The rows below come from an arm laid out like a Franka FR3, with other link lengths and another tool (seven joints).
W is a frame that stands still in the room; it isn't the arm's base.
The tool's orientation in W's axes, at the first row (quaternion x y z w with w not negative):
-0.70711 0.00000 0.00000 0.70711
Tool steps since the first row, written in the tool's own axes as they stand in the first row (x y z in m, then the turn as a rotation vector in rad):
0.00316 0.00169 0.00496 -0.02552 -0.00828 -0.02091
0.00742 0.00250 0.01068 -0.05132 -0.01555 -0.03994
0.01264 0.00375 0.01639 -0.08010 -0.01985 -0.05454
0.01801 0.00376 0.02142 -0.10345 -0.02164 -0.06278
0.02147 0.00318 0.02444 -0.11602 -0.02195 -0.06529
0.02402 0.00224 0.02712 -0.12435 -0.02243 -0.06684
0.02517 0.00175 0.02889 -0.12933 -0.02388 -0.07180
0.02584 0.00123 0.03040 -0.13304 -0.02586 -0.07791
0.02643 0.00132 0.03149 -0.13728 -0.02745 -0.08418
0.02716 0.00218 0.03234 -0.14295 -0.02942 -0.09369
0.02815 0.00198 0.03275 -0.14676 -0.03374 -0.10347
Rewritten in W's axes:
0.00316 0.00496 -0.00169 -0.02552 -0.02091 0.00828
0.00742 0.01068 -0.00250 -0.05132 -0.03994 0.01555
0.01264 0.01639 -0.00375 -0.08010 -0.05454 0.01985
0.01801 0.02142 -0.00376 -0.10345 -0.06278 0.02164
0.02147 0.02444 -0.00318 -0.11602 -0.06529 0.02195
0.02402 0.02712 -0.00224 -0.12435 -0.06684 0.02243
0.02517 0.02889 -0.00175 -0.12933 -0.07180 0.02388
0.02584 0.03040 -0.00123 -0.13304 -0.07791 0.02586
0.02643 0.03149 -0.00132 -0.13728 -0.08418 0.02745
0.02716 0.03234 -0.00218 -0.14295 -0.09369 0.02942
0.02815 0.03275 -0.00198 -0.14676 -0.10347 0.03374

